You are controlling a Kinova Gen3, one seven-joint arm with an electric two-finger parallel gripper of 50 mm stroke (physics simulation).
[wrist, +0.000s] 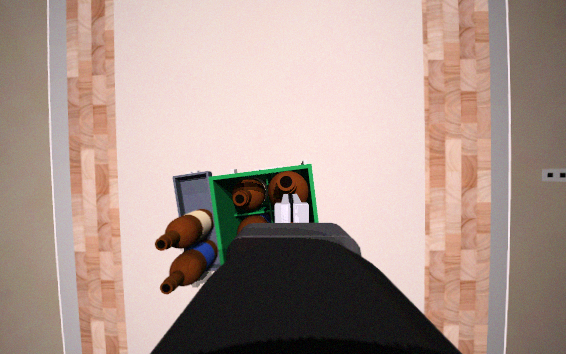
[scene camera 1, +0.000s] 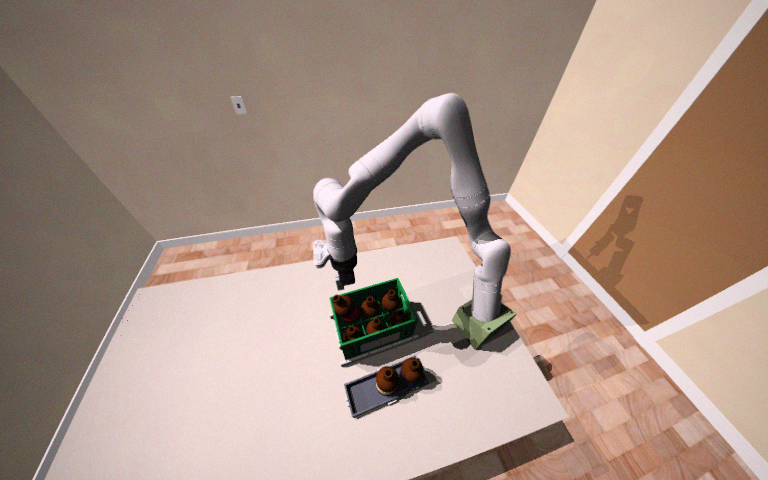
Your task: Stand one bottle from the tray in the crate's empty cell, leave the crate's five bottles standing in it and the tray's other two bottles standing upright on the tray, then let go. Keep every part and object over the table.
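Places are measured from the arm's base along level axes (x ahead, y left, z up), in centimetres.
Where they show: gripper, fingertip midpoint: (wrist: 290, 203) (scene camera 1: 341, 288); arm's base at its link origin: (scene camera 1: 483, 312).
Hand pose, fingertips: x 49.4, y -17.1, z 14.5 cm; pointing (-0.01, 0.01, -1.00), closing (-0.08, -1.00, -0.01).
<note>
Each offset is from my fingertips to the centre of the thing. "spot": to the spot under its first point. Level surfaces: height alone.
The green crate @(spot: dy +14.2, dx +3.0, dz -15.1 cm) (scene camera 1: 345, 349) (wrist: 215, 215) holds six brown bottles, one per cell. The bottle in its back left cell @(spot: dy +2.2, dx +0.8, dz -8.0 cm) (scene camera 1: 342, 306) (wrist: 298, 186) shows larger and higher than the others, its shoulders near the rim; its base is hidden. The grey tray @(spot: dy +27.6, dx +0.2, dz -27.6 cm) (scene camera 1: 365, 397) (wrist: 192, 192) bears two upright bottles, a cream-labelled bottle @(dy +25.9, dx -8.0, dz -19.8 cm) (scene camera 1: 386, 377) (wrist: 183, 231) and a blue-labelled bottle @(dy +26.0, dx -16.7, dz -19.8 cm) (scene camera 1: 411, 369) (wrist: 187, 269); its left end is bare. My gripper (scene camera 1: 339, 285) (wrist: 290, 203) is shut and empty, above the crate's back left corner. In the wrist view, its body hides part of the crate.
The crate and tray stand on the pale table @(dz -28.0 cm) (scene camera 1: 226, 362) (wrist: 270, 90), with the tray in front of the crate in the scene view. The arm's green base (scene camera 1: 481, 330) stands at the table's right side, right of the crate. Wood floor lies beyond the table's edges.
</note>
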